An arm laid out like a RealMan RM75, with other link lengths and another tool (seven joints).
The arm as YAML. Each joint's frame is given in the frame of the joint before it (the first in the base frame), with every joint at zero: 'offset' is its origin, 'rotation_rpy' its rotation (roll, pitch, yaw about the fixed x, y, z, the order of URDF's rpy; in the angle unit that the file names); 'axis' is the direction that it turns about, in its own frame. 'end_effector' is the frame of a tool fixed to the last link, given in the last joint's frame.
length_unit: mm
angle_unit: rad
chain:
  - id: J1
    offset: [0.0, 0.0, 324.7]
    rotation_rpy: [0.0, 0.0, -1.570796]
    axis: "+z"
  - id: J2
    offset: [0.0, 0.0, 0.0]
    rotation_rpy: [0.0, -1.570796, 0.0]
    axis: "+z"
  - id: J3
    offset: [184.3, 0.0, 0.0]
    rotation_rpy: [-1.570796, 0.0, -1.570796]
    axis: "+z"
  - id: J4
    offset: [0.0, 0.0, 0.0]
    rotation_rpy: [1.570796, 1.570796, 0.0]
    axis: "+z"
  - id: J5
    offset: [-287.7, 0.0, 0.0]
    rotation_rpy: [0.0, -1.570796, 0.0]
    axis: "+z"
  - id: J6
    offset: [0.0, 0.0, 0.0]
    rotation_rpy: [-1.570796, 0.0, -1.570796]
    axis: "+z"
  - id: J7
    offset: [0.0, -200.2, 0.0]
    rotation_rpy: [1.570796, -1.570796, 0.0]
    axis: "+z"
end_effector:
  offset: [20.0, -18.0, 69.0]
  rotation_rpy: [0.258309, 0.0, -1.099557]
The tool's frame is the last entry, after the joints.
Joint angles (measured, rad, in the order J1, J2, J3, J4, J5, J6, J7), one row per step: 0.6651, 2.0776, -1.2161, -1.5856, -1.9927, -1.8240, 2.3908; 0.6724, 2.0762, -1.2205, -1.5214, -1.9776, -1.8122, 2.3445; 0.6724, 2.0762, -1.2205, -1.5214, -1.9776, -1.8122, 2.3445; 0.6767, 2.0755, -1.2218, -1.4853, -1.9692, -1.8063, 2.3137; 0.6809, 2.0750, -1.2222, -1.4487, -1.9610, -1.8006, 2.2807; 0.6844, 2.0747, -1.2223, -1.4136, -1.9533, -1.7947, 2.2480; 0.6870, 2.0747, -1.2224, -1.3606, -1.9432, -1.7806, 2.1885; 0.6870, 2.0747, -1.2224, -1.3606, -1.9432, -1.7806, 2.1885; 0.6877, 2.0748, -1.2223, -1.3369, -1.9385, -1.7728, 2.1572; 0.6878, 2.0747, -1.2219, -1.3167, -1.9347, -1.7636, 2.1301; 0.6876, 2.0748, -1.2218, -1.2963, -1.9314, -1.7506, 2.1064; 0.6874, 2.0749, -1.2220, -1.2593, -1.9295, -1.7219, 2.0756; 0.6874, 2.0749, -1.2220, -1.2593, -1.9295, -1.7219, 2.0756; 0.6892, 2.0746, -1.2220, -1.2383, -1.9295, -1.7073, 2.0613; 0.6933, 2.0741, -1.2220, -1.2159, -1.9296, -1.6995, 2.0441; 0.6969, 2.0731, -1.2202, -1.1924, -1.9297, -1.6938, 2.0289; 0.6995, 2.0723, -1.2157, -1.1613, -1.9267, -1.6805, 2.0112; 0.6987, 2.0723, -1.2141, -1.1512, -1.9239, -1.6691, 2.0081
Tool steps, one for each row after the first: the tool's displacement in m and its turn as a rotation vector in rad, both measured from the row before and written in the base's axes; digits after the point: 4 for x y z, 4 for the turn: 0.0057, 0.0018, -0.0086, -0.0293, 0.0149, 0.0057; 0.0000, 0.0000, 0.0000, 0.0000, 0.0000, 0.0000; 0.0035, 0.0009, -0.0046, -0.0149, 0.0092, 0.0071; 0.0037, 0.0010, -0.0046, -0.0139, 0.0101, 0.0080; 0.0037, 0.0010, -0.0044, -0.0121, 0.0104, 0.0076; 0.0065, 0.0027, -0.0070, -0.0105, 0.0179, 0.0169; 0.0000, 0.0000, 0.0000, 0.0000, 0.0000, 0.0000; 0.0030, 0.0015, -0.0032, -0.0020, 0.0093, 0.0111; 0.0026, 0.0020, -0.0028, 0.0015, 0.0086, 0.0085; 0.0025, 0.0028, -0.0030, 0.0043, 0.0088, 0.0038; 0.0051, 0.0064, -0.0059, 0.0116, 0.0114, -0.0067; 0.0000, 0.0000, 0.0000, 0.0000, 0.0000, 0.0000; 0.0028, 0.0033, -0.0033, 0.0051, 0.0040, -0.0049; 0.0031, 0.0015, -0.0033, -0.0012, 0.0020, 0.0006; 0.0037, 0.0013, -0.0029, -0.0027, 0.0018, -0.0032; 0.0044, 0.0031, -0.0035, 0.0020, 0.0079, -0.0108; 0.0010, 0.0027, -0.0013, 0.0065, 0.0057, -0.0094
